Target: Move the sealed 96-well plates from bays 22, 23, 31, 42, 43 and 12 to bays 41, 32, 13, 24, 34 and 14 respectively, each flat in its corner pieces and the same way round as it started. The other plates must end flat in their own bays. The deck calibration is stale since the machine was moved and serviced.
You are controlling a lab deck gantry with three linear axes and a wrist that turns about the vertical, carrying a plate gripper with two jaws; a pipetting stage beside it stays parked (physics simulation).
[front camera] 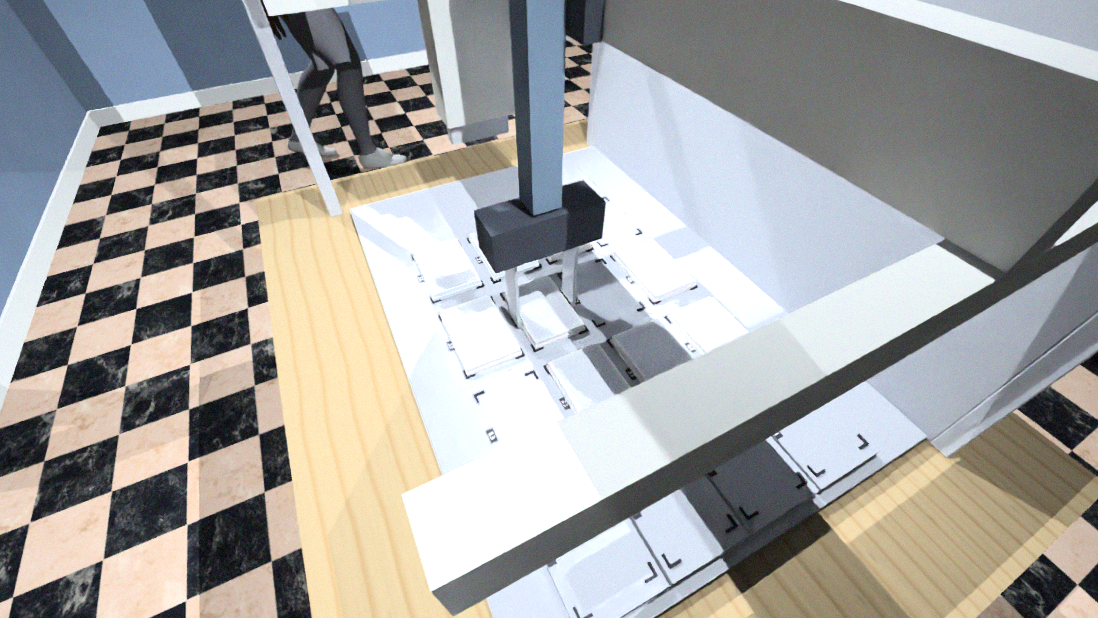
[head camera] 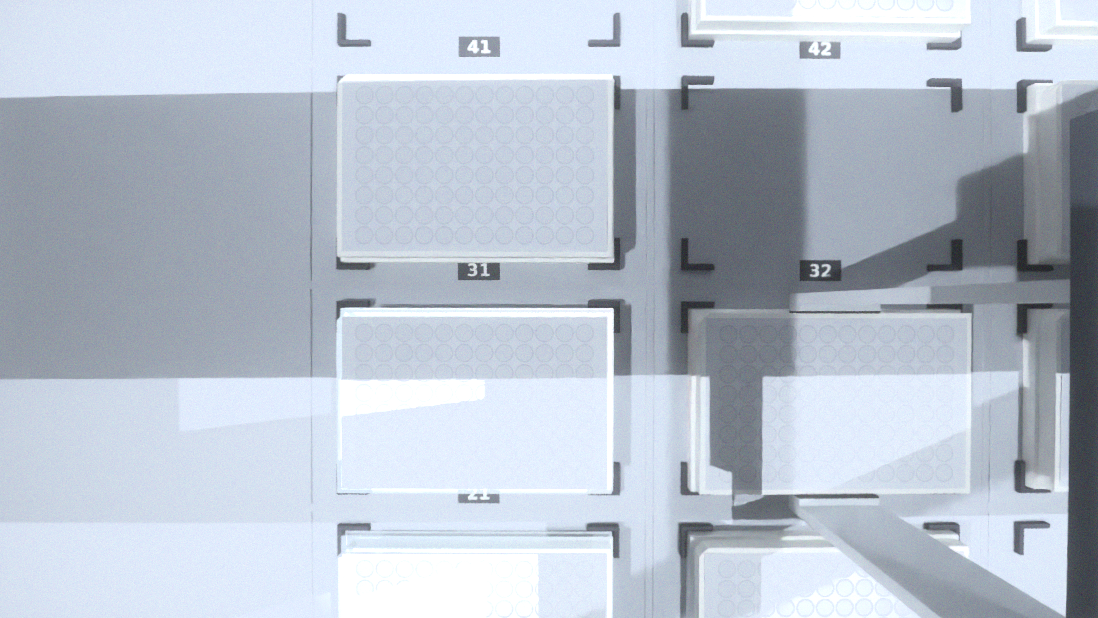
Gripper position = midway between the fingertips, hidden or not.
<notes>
I see my gripper (head camera: 827,401), a bay 41 (front camera: 619,229), a bay 13 (front camera: 514,405), a bay 23 (head camera: 1006,345) and a bay 31 (head camera: 630,120).
My gripper shows as well in the front camera view (front camera: 542,309).
</notes>
